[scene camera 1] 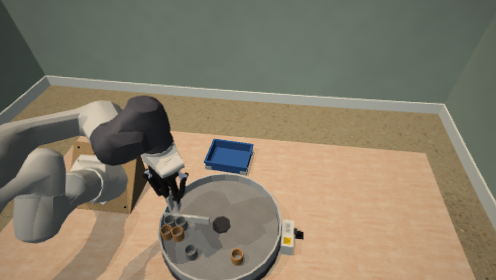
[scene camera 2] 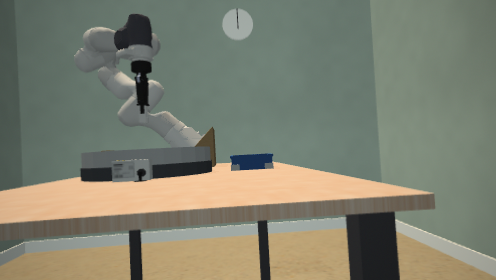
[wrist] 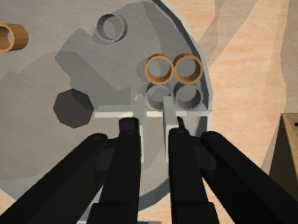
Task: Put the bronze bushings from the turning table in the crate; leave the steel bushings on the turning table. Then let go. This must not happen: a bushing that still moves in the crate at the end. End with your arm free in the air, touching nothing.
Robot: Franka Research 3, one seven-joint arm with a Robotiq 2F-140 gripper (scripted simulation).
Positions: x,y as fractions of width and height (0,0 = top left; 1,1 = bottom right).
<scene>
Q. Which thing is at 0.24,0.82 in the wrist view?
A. The gripper.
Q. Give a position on a grey turning table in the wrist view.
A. At 0.22,0.32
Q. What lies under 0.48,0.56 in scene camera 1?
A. A blue crate.
</scene>
